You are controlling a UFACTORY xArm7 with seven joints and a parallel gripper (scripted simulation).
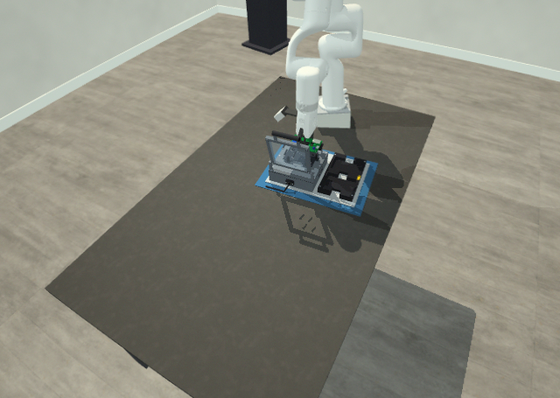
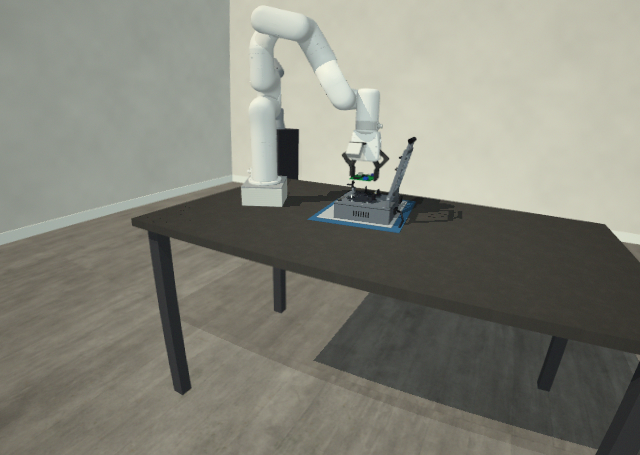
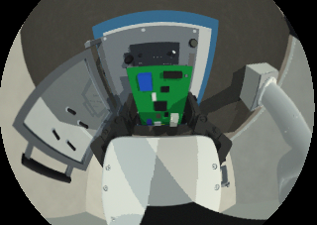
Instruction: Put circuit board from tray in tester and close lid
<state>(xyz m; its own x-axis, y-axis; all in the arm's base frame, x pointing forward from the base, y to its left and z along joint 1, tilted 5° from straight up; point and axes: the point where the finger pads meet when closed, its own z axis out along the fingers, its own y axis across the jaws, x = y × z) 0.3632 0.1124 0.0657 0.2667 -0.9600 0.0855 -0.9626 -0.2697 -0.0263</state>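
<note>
My hand is 30 mm to the right of the tester, 30 mm short of it and 20 mm above it. From my hand the other things lie so: tester plate 60 mm below, 10 mm ahead; green circuit board right at my hand; latch hook 60 mm behind, 50 mm below, 30 mm to the left.
</note>
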